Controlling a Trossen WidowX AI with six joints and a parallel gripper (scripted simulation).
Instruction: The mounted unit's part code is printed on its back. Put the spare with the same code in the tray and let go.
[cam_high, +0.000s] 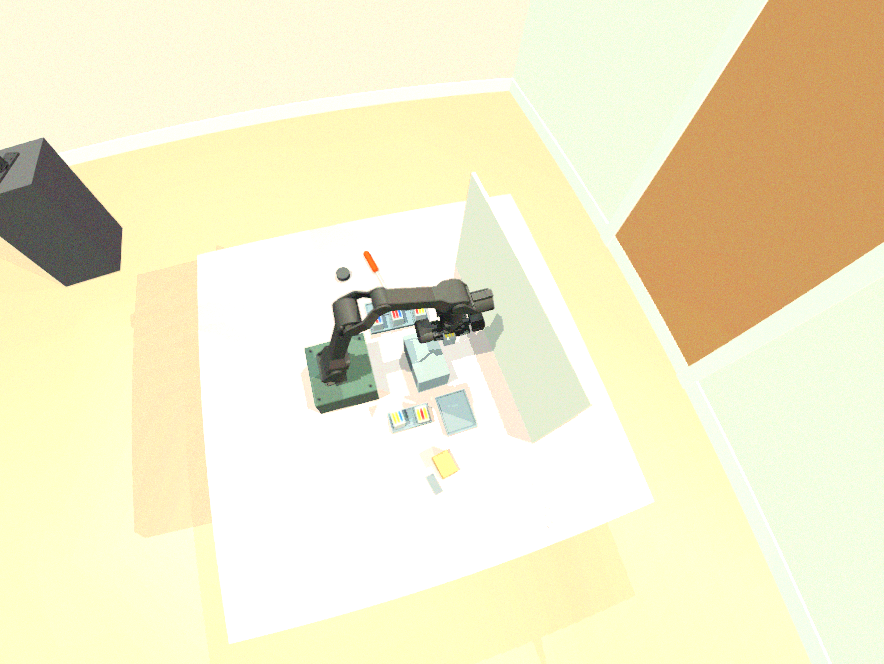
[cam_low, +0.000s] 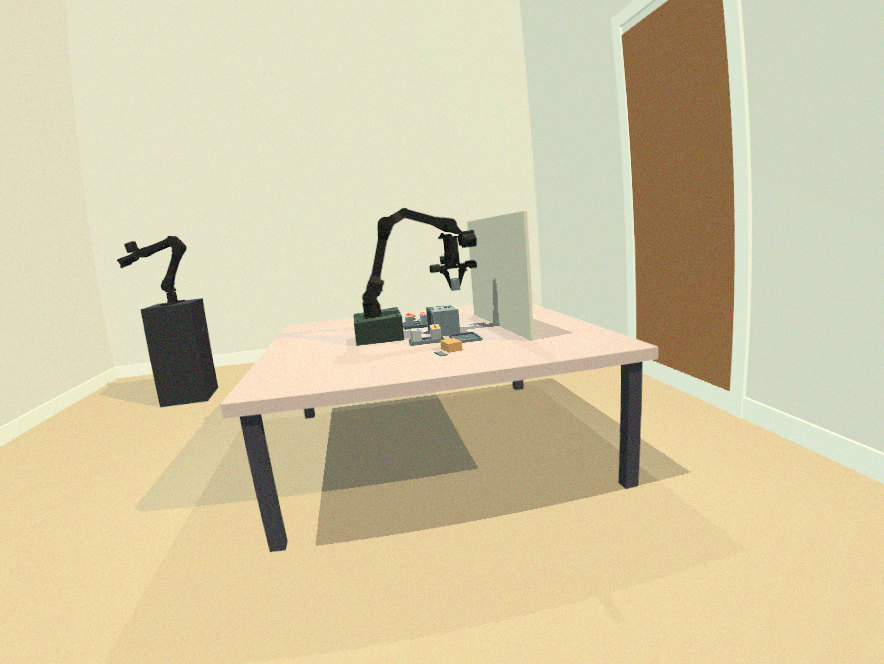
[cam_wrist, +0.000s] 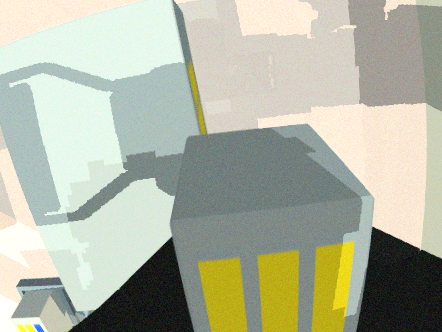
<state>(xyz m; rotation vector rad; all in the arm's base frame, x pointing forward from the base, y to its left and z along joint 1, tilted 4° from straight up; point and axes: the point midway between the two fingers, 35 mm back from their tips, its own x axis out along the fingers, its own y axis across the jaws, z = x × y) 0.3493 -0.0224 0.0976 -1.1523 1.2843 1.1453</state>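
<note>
Right now my gripper tip is 180 mm to the left of the pale blue tray, 170 mm above it and 20 mm past it. Round my gripper tip: tall panel: 180 mm ahead, 50 mm above, 10 mm to the right; then grey spare block: 20 mm above; then grey hex key: 360 mm to the right, 180 mm below, 160 mm behind.
</note>
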